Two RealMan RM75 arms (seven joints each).
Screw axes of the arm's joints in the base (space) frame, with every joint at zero. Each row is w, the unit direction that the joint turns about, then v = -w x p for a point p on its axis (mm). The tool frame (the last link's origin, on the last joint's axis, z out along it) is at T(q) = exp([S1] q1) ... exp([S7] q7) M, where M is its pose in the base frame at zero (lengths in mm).
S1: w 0 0 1 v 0 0 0
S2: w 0 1 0 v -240.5 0 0
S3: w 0 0 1 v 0 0 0
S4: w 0 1 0 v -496.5 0 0
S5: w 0 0 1 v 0 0 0
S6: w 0 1 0 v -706.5 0 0
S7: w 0 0 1 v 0 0 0
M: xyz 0 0 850.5 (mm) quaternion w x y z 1 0 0 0
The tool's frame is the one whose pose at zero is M.
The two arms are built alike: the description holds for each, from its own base.
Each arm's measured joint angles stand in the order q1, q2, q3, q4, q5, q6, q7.
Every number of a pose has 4 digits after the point. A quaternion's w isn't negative.
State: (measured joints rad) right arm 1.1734 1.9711 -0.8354 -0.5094 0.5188 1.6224 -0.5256; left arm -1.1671 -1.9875 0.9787 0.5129 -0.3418 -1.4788 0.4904
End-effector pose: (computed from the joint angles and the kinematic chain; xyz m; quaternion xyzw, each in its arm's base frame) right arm 0.1299 0.4134 -0.0069 -0.8526 0.5075 -0.1237 0.0176; left arm -0.1601 0.4259 -0.0093 -0.8453 -0.4674 0.2232 0.1307
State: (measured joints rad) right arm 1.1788 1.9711 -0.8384 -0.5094 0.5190 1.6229 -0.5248; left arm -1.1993 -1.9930 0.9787 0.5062 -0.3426 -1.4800 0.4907
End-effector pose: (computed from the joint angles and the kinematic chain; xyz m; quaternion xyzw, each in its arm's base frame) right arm 0.1278 0.4139 -0.0071 -0.8539 0.5049 -0.1250 0.0180; left arm -0.1469 0.4284 -0.0127 -0.8524 -0.4550 0.2231 0.1287
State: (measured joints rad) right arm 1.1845 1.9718 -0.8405 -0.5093 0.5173 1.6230 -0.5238; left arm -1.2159 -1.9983 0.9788 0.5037 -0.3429 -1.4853 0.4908
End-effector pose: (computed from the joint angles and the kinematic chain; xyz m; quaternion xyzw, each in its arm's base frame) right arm 0.1257 0.4144 -0.0074 -0.8551 0.5025 -0.1267 0.0186; left arm -0.1398 0.4284 -0.0154 -0.8560 -0.4486 0.2243 0.1250
